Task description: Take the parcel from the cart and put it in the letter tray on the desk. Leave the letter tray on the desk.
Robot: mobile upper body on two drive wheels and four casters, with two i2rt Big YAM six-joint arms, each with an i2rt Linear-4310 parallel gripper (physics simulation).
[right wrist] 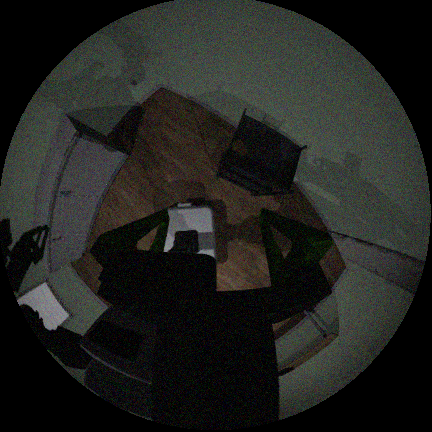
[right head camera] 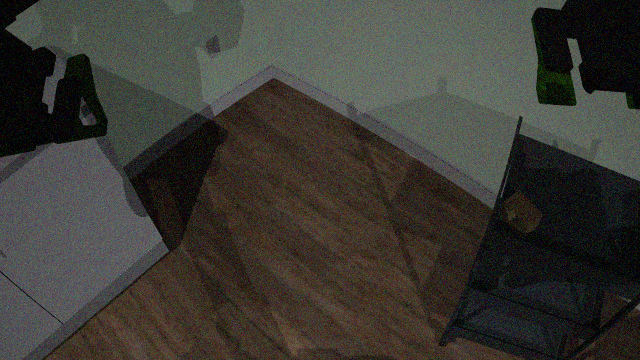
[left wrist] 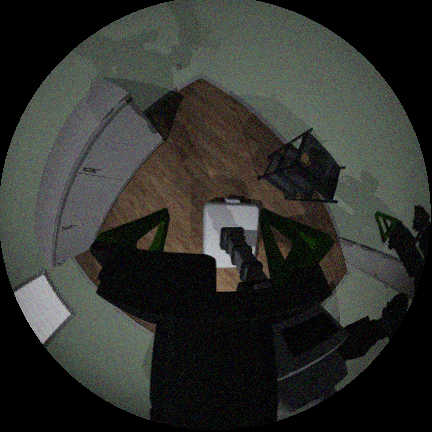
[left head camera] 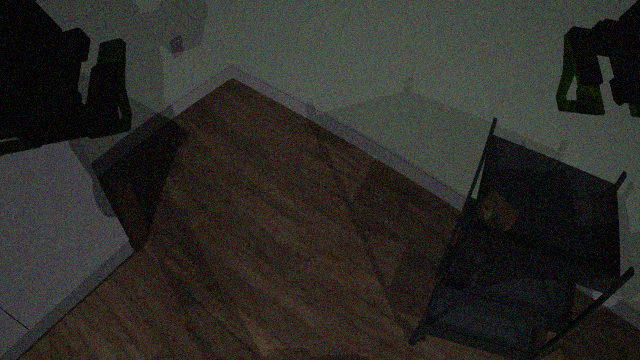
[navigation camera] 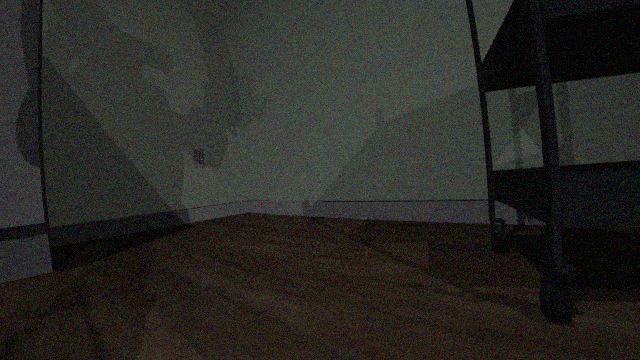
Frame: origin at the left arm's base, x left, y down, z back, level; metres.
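Seen in the pictures: left gripper, between the fingertips: [right wrist: 44, 226] [right head camera: 68, 136] [left wrist: 213, 212] [left head camera: 82, 131]; right gripper, between the fingertips: [right wrist: 213, 212] [right head camera: 585, 98] [left wrist: 379, 214] [left head camera: 596, 107].
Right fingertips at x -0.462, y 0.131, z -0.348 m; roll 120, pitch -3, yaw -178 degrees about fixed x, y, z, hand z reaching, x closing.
A point is followed by its place in that frame.
The parcel [left head camera: 499, 211] @[x -0.639, y 0.697, z -0.645 m] [right head camera: 522, 212] @[x -0.639, y 0.697, z -0.644 m] [left wrist: 305, 158] @[x -0.639, y 0.697, z -0.659 m] is a small brown box on the top shelf of the dark cart [left head camera: 575, 205] @[x -0.937, y 0.747, z -0.677 m] [right head camera: 585, 210] @[x -0.865, y 0.748, z -0.670 m] [navigation camera: 547, 130] @[x -0.530, y 1.157, z -0.587 m], near the shelf's left side in the head views. The cart stands at the right of both head views. My left gripper [left wrist: 213, 212] @[x -0.006, y 0.138, z -0.338 m] is open and empty, high at the left of the head views, far from the parcel. My right gripper [right wrist: 213, 212] @[x -0.462, y 0.131, z -0.348 m] [left head camera: 612, 110] @[x -0.462, y 0.131, z -0.348 m] is open and empty, at the upper right of the head views, apart from the cart. The letter tray does not show clearly in any view.
A white cabinet [left head camera: 50, 225] @[x 0.658, y 0.922, z -0.799 m] [right head camera: 85, 235] @[x 0.668, y 0.973, z -0.786 m] [left wrist: 102, 185] @[x 0.962, y 0.947, z -0.466 m] stands at the left. Walls meet in a corner behind the wooden floor [left head camera: 280, 225] @[x -0.097, y 1.410, z -1.150 m]. A wood-edged table [right wrist: 312, 350] @[x -1.768, y 0.460, z 1.742 m], perhaps the desk, partly shows at the lower right of the right wrist view. The scene is dim.
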